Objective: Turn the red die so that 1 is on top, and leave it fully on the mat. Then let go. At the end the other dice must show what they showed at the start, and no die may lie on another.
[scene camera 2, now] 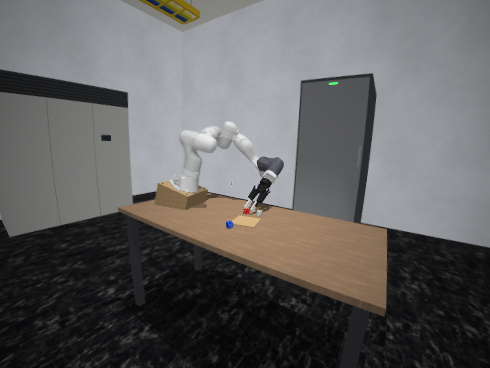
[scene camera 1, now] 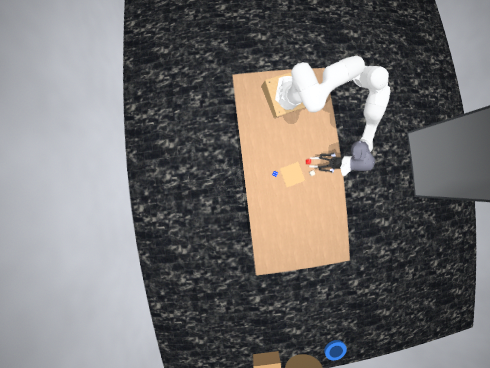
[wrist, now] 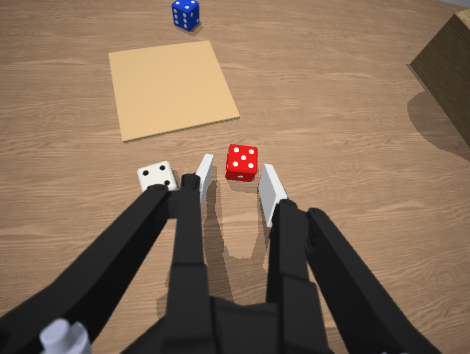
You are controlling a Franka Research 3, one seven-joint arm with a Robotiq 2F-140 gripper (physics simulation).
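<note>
The red die (scene camera 1: 308, 161) (scene camera 2: 246, 211) (wrist: 242, 160) lies on the table off the mat, with 5 on top; its side toward the wrist camera shows a single pip. The tan mat (scene camera 1: 292, 174) (scene camera 2: 246, 221) (wrist: 170, 90) lies beside it. My gripper (scene camera 1: 313, 163) (scene camera 2: 250, 209) (wrist: 236, 171) is partly open and empty, tilted low, its fingertips on either side of the red die's near end, with gaps in the wrist view. The white die (scene camera 1: 312, 173) (scene camera 2: 259, 213) (wrist: 156, 175) is just outside the left finger, partly hidden; three top pips show.
The blue die (scene camera 1: 275, 174) (scene camera 2: 229, 225) (wrist: 185, 15) stands beyond the mat, its top cut off in the wrist view; one side shows 6. The arm's wooden base block (scene camera 1: 270, 100) (scene camera 2: 172, 197) (wrist: 445, 70) stands at one end of the table (scene camera 1: 300, 230) (scene camera 2: 320, 250).
</note>
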